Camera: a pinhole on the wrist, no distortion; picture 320 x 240 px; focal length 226.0 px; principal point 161.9 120.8 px. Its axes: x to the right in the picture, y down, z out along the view. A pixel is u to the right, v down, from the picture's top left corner.
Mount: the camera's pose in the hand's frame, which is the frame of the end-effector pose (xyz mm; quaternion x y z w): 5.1 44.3 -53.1 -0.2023 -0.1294 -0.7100 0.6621
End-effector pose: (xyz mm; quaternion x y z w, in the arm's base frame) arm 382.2 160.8 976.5 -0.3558 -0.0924 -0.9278 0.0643
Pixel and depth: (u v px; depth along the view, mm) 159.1 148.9 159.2
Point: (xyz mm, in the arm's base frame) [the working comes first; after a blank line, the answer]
In the camera's frame: -2.0 19.8 159.2

426.9 63.8 1082.3
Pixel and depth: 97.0 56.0 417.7
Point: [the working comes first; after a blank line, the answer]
In the camera's frame: -120.0 -119.8 417.7

667.6 -118.3 1178.1
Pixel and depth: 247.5 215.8 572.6
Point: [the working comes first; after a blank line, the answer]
In the camera's frame: 216.9 240.7 572.6

521.4 173.9 1578.9
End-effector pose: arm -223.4 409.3 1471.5 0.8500 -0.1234 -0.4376 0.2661
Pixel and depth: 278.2 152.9 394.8
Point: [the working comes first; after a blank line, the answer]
In the camera's frame: 203.2 56.1 394.8

-476.4 202.7 1243.0
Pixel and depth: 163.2 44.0 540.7
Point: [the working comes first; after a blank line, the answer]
In the camera's frame: 3.1 -183.7 540.7

-641.6 57.6 1508.5
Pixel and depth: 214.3 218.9 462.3
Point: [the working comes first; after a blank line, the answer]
In the camera's frame: 107.2 200.7 462.3

-385.8 47.7 1193.5
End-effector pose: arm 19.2 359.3 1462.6 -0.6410 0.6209 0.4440 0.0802
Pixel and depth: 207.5 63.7 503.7
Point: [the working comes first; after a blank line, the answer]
In the camera's frame: 101.6 -127.3 503.7

-348.3 660.5 1327.3
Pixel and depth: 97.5 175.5 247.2
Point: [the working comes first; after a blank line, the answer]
In the camera's frame: -70.4 59.8 247.2

-241.7 327.5 1417.9
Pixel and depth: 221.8 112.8 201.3
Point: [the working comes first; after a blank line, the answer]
In the camera's frame: 53.4 -7.1 201.3

-131.2 424.5 1400.5
